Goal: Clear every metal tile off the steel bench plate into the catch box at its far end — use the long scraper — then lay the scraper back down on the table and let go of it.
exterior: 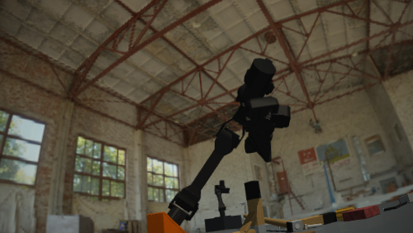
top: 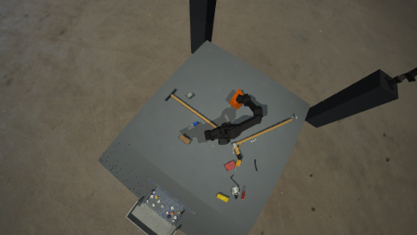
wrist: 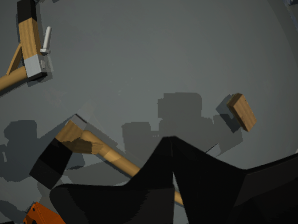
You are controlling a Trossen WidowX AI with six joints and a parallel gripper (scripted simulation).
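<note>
The long scraper lies 220 mm to the right of my gripper tip, 130 mm behind it and 100 mm below it. Round my gripper tip: red block (220 mm to the left, 150 mm below, 110 mm ahead); then wooden block (190 mm to the right, 150 mm below, 110 mm ahead); then blue block (200 mm to the right, 160 mm below, 20 mm behind).
</note>
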